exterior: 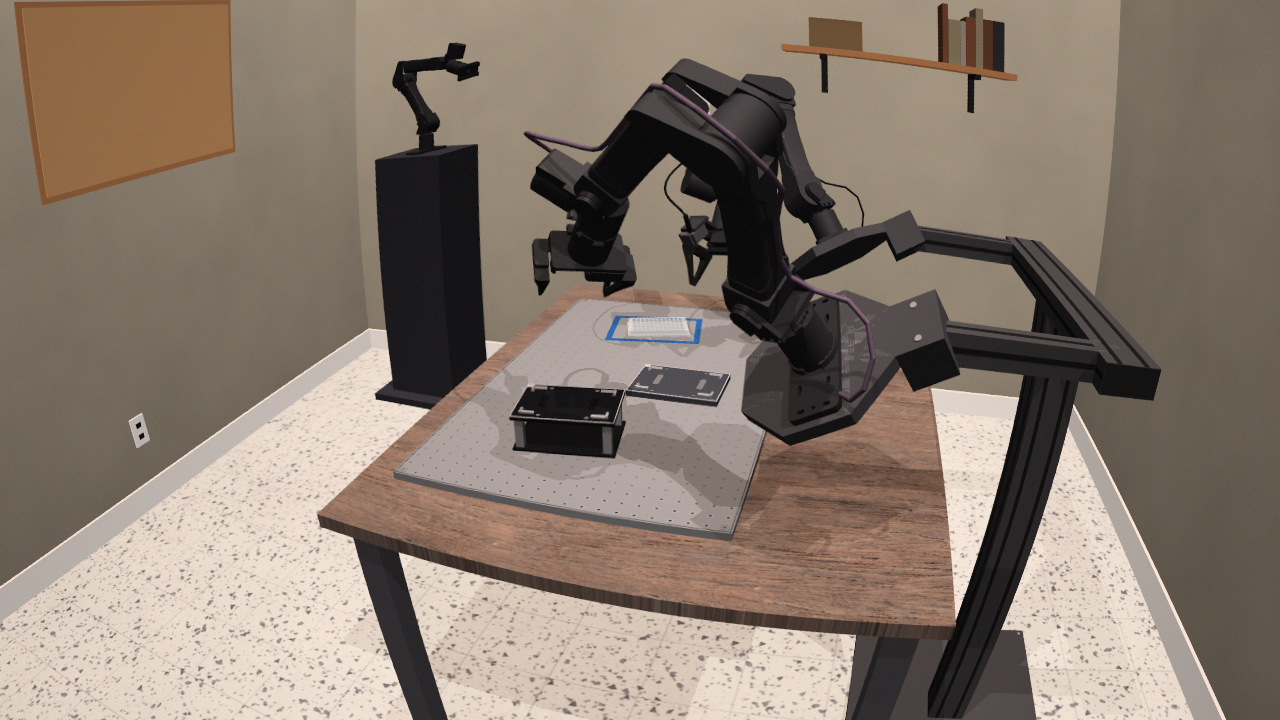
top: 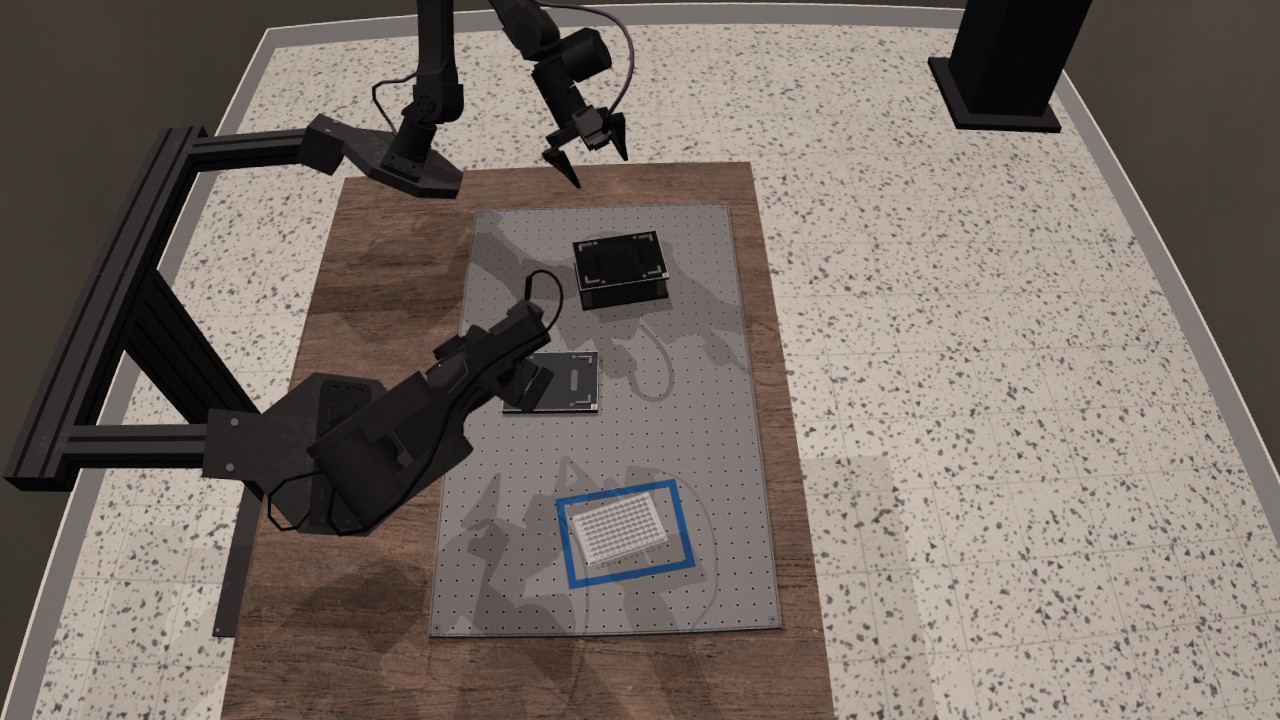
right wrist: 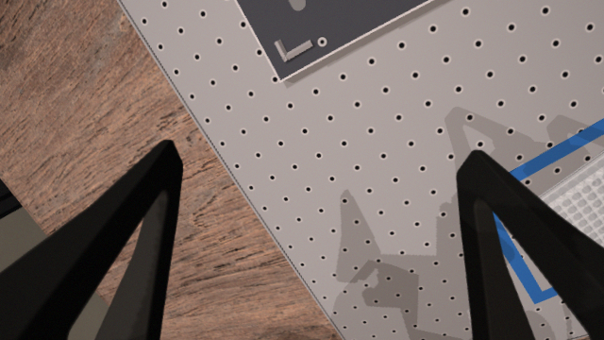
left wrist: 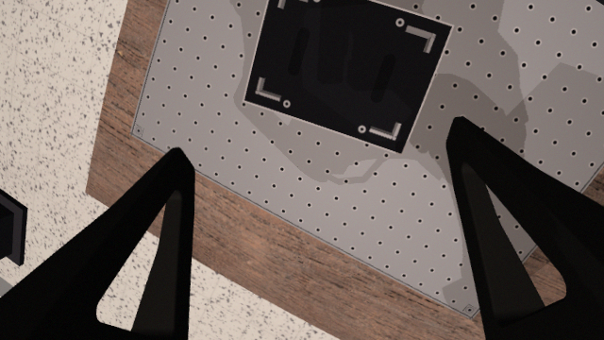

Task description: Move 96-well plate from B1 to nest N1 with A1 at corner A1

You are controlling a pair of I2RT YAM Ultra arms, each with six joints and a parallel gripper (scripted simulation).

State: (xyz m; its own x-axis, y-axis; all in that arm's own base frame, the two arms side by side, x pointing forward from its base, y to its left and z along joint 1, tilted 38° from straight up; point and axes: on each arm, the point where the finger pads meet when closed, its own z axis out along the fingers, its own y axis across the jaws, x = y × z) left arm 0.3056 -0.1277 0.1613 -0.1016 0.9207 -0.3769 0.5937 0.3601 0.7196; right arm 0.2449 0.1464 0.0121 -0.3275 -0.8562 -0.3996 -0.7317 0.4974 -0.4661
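The clear 96-well plate is 150 mm ahead of my right hand, 190 mm to the right of it and 170 mm below it. Also, from my right hand: raised black nest 160 mm ahead, 320 mm to the left, 120 mm below.
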